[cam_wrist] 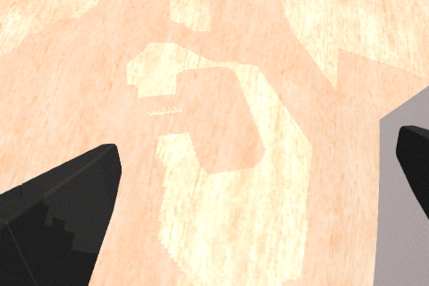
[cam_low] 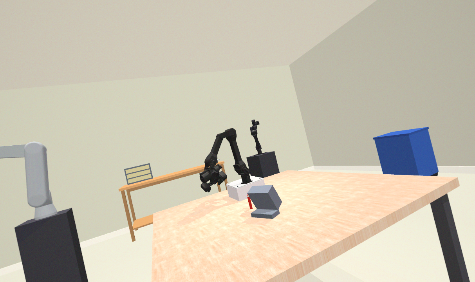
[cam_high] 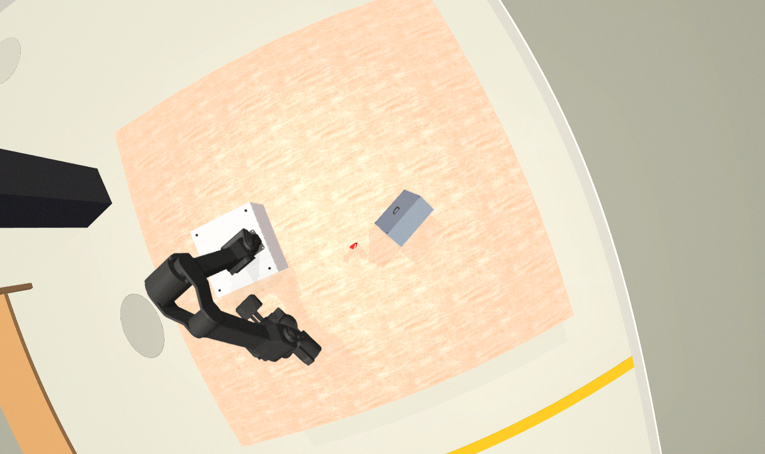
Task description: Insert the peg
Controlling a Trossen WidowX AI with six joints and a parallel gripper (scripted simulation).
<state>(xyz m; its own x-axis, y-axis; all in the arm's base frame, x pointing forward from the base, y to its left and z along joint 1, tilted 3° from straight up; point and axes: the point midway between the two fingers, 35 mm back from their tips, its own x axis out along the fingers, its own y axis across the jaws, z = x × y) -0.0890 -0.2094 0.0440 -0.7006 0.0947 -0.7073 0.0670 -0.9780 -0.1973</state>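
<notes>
The red peg lies 350 mm ahead of my gripper tip, 60 mm below it and 40 mm to the left of it. The rest, counted from my gripper tip: grey sloped panel 510 mm ahead, 40 mm to the left, 30 mm below.
</notes>
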